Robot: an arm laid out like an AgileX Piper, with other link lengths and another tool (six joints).
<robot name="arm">
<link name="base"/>
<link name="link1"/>
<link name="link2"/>
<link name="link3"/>
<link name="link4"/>
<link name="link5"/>
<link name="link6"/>
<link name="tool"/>
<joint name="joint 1" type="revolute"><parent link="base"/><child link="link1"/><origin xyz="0.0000 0.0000 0.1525" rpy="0.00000 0.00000 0.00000"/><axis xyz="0 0 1"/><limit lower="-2.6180" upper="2.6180"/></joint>
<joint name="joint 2" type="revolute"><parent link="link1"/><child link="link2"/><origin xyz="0.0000 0.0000 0.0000" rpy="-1.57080 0.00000 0.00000"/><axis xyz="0 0 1"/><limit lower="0.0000" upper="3.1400"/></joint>
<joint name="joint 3" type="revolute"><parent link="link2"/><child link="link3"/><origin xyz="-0.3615 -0.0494 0.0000" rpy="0.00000 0.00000 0.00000"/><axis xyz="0 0 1"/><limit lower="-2.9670" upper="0.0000"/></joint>
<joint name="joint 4" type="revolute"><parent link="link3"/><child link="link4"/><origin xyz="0.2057 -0.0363 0.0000" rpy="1.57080 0.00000 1.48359"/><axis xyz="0 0 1"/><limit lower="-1.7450" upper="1.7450"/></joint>
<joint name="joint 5" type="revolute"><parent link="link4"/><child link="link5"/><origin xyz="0.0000 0.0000 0.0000" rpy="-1.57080 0.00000 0.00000"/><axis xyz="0 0 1"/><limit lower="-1.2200" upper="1.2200"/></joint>
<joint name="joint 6" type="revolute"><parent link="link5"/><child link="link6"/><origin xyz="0.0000 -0.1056 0.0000" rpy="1.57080 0.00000 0.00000"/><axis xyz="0 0 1"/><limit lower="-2.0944" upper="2.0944"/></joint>
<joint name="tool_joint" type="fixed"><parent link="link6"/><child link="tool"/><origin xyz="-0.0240 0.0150 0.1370" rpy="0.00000 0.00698 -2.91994"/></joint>
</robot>
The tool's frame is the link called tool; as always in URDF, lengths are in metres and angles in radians.
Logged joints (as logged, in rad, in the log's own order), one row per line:
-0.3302 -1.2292 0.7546 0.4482 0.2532 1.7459
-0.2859 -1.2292 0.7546 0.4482 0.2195 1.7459
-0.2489 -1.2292 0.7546 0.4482 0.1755 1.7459
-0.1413 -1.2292 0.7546 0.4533 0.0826 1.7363
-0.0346 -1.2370 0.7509 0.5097 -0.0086 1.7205
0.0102 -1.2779 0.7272 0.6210 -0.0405 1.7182
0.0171 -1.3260 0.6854 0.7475 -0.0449 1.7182
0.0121 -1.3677 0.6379 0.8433 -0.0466 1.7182
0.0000 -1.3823 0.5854 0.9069 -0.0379 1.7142
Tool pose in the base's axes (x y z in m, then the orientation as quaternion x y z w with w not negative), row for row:
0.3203 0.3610 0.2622 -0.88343 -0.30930 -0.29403 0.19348
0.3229 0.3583 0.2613 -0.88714 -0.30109 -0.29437 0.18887
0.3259 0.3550 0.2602 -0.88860 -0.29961 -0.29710 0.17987
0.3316 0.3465 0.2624 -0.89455 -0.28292 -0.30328 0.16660
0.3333 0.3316 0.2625 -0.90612 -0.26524 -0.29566 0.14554
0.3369 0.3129 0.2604 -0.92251 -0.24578 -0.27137 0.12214
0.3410 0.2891 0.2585 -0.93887 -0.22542 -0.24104 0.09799
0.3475 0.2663 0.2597 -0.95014 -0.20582 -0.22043 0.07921
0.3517 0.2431 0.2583 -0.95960 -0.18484 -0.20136 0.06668
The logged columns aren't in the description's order. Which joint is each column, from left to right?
Columns, left to right: joint 6, joint 3, joint 1, joint 5, joint 4, joint 2.
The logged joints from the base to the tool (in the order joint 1, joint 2, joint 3, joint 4, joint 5, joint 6), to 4 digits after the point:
0.7546 1.7459 -1.2292 0.2532 0.4482 -0.3302
0.7546 1.7459 -1.2292 0.2195 0.4482 -0.2859
0.7546 1.7459 -1.2292 0.1755 0.4482 -0.2489
0.7546 1.7363 -1.2292 0.0826 0.4533 -0.1413
0.7509 1.7205 -1.2370 -0.0086 0.5097 -0.0346
0.7272 1.7182 -1.2779 -0.0405 0.6210 0.0102
0.6854 1.7182 -1.3260 -0.0449 0.7475 0.0171
0.6379 1.7182 -1.3677 -0.0466 0.8433 0.0121
0.5854 1.7142 -1.3823 -0.0379 0.9069 0.0000

